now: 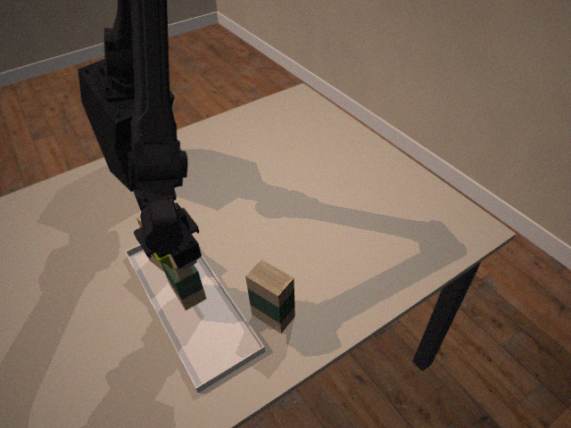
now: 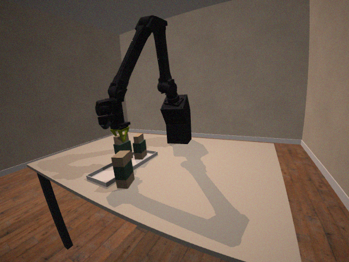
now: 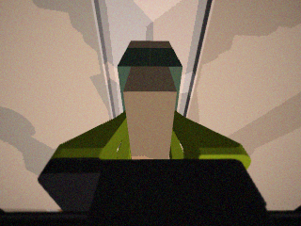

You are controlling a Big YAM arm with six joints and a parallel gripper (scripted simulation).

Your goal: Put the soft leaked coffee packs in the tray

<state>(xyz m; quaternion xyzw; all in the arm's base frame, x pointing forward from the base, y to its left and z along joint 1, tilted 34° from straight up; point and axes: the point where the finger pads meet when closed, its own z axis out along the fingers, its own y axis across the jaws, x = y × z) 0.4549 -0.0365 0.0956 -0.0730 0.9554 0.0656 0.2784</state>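
My gripper is now 1 cm past the shallow white tray and 14 cm above it.
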